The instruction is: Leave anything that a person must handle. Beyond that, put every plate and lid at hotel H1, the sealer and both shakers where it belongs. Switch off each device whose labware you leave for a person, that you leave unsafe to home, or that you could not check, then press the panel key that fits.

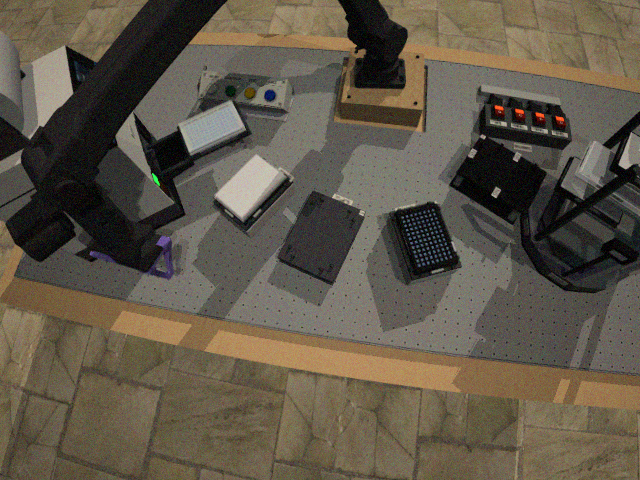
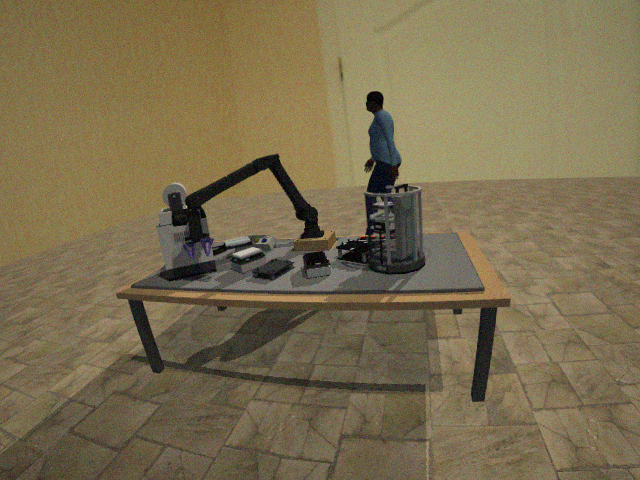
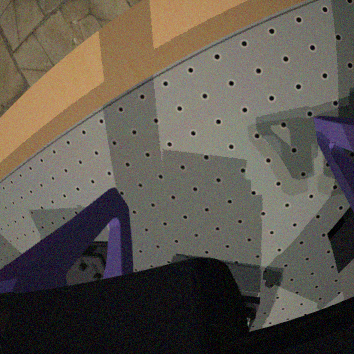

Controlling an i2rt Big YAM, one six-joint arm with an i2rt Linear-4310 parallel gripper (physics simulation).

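Places are measured from the arm's base along level axes (x ahead, y left, z up), in metres.
Pixels of known places: gripper, fingertip midpoint: (image 1: 151, 269) (image 2: 200, 257) (image 3: 216, 163); arm's base, link origin: (image 1: 379, 75) (image 2: 312, 235).
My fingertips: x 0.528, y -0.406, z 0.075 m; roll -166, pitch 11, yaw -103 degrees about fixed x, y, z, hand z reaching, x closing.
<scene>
Ahead of a thing's pixels: the offset from my fingertips to its top centre. "pt": to the spot under its first point.
My gripper (image 1: 130, 265) (image 2: 200, 255) (image 3: 216, 163) is open and empty, its purple fingers wide apart above the mat in front of the sealer {dx -0.192, dy -0.182, dz +0.331 m} (image 1: 49, 87) (image 2: 168, 241). The sealer shows a green light; the arm hides part of it. A pale plate {dx -0.324, dy +0.044, dz -0.016 m} (image 1: 212, 128) lies at the end of the dark tray beside it. A white block-like piece {dx -0.196, dy +0.143, dz -0.042 m} (image 1: 249, 187) (image 2: 248, 253) sits on a low device. A flat dark device {dx -0.117, dy +0.292, dz -0.084 m} (image 1: 321, 237) (image 2: 273, 268) carries no plate. A black plate with blue wells {dx -0.108, dy +0.493, dz -0.055 m} (image 1: 425, 236) sits on another base. The round rack {pt dx -0.043, dy +0.781, dz -0.104 m} (image 1: 560, 281) (image 2: 397, 267) holds clear labware.
The key panel {pt dx -0.439, dy +0.177, dz -0.064 m} (image 1: 281, 98) has green, yellow and blue keys. A box with red switches {dx -0.464, dy +0.766, dz -0.072 m} (image 1: 524, 131) stands at the back right, near a black device {dx -0.265, dy +0.666, dz -0.049 m} (image 1: 500, 175) with white labels. The arm's wooden base (image 1: 379, 111) (image 2: 314, 241) is at the back. A person (image 2: 382, 136) stands behind the table.
</scene>
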